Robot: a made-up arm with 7 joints.
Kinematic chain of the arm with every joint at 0, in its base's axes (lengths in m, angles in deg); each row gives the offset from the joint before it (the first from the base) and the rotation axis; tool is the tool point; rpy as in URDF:
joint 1: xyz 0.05 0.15 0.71 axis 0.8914 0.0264 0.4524
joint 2: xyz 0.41 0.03 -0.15 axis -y
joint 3: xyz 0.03 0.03 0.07 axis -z
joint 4: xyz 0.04 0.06 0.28 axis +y
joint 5: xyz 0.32 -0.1 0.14 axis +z
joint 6: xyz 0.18 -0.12 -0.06 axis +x
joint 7: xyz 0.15 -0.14 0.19 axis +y
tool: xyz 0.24 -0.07 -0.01 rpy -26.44 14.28 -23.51
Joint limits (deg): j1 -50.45..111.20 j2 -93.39..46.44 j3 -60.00..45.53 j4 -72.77..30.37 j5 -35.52..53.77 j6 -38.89..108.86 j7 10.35..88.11
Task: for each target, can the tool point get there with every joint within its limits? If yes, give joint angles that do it. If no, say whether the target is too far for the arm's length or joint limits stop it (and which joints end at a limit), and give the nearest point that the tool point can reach.
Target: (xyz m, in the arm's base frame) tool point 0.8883 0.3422 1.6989
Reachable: yes | joints 62.30 9.13 -33.98 -21.22 41.45 17.52 57.88
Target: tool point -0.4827 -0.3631 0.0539
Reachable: no: joint limits stop it (at a limit: joint 2, joint 3, joint 4, joint 5, joint 7) | nearest point -0.1852 -0.3511 0.2074 | short by 0.335 m
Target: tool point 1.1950 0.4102 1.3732
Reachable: yes | joints 89.68 -12.99 -3.56 -39.84 17.55 90.88 64.45
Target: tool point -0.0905 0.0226 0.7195
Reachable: no: joint limits stop it (at a limit: joint 2, joint 3, joint 4, joint 5, joint 6, joint 7) | nearest point -0.2812 -0.2160 0.7754 | short by 0.311 m
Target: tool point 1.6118 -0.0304 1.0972
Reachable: yes | joints -14.59 -45.80 -41.99 -61.82 -7.36 -21.65 24.82
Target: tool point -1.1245 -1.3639 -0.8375
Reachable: no: too far | nearest point 0.0907 -0.7305 0.0553 | short by 1.636 m
